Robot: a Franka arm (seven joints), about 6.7 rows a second.
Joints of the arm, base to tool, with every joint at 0 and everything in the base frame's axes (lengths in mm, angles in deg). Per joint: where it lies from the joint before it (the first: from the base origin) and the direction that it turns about. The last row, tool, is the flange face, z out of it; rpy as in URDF.
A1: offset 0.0 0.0 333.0 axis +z
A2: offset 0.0 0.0 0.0 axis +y
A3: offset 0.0 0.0 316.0 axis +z
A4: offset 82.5 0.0 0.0 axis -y
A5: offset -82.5 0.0 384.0 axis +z
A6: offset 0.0 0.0 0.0 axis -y
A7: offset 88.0 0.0 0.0 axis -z
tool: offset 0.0 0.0 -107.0 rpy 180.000 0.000 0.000
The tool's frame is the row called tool.
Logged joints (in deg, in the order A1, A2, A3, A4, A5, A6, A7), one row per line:
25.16, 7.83, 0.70, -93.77, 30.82, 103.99, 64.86
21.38, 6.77, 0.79, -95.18, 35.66, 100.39, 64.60
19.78, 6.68, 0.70, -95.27, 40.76, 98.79, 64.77
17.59, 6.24, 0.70, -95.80, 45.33, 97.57, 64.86
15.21, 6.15, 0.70, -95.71, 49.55, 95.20, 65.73
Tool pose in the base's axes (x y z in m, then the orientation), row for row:
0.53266, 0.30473, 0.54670, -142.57, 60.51, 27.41
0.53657, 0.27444, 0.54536, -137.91, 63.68, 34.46
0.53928, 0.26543, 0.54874, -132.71, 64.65, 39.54
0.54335, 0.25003, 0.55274, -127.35, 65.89, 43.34
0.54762, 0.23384, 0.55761, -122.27, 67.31, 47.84
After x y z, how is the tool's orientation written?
As a rotation vector, in degrees.
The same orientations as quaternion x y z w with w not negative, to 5 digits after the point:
-0.88869, 0.37718, 0.17086, 0.19692
-0.86566, 0.39972, 0.21630, 0.20994
-0.84408, 0.41120, 0.25149, 0.23494
-0.82081, 0.42468, 0.27934, 0.26057
-0.79568, 0.43803, 0.31132, 0.27946

